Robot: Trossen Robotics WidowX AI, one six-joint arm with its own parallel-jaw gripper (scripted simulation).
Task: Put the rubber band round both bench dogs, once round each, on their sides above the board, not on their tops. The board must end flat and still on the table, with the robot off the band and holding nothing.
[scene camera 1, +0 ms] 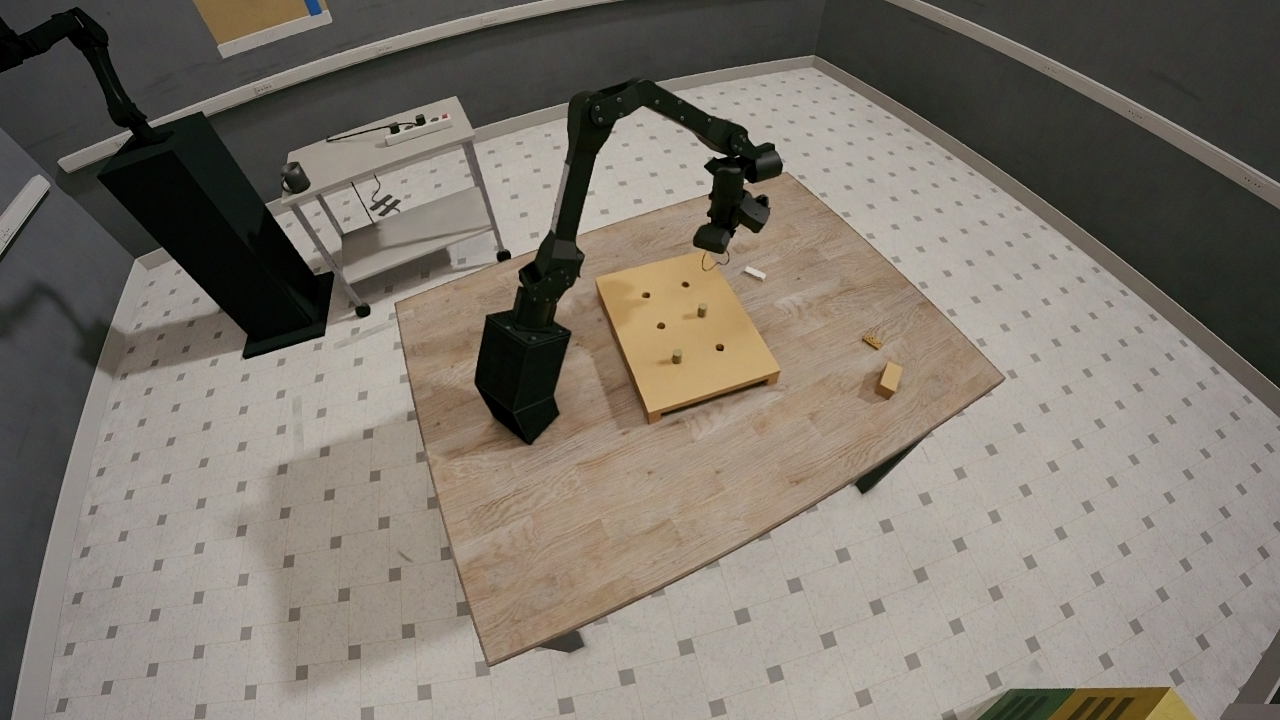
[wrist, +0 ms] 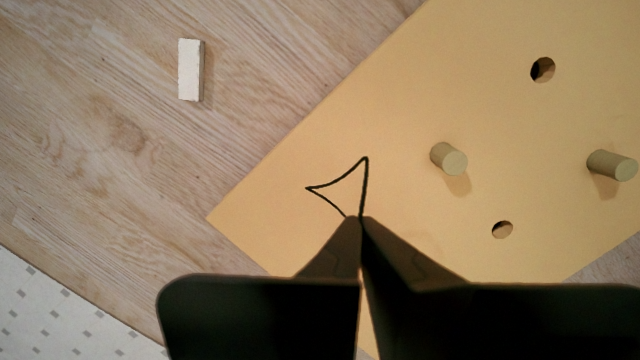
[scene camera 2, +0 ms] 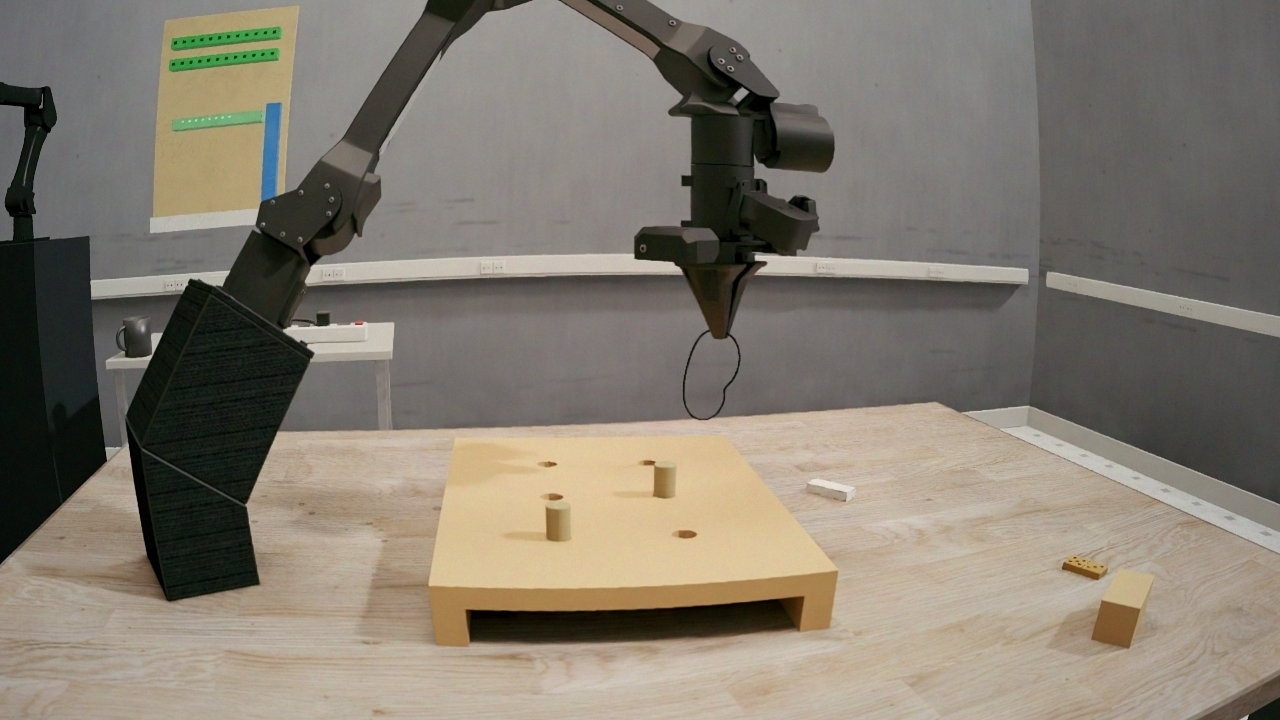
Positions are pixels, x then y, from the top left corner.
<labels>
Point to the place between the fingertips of the gripper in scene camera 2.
720, 338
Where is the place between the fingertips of the gripper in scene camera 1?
At 720, 249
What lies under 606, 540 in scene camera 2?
A tan board.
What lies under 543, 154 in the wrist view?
A tan board.
</labels>
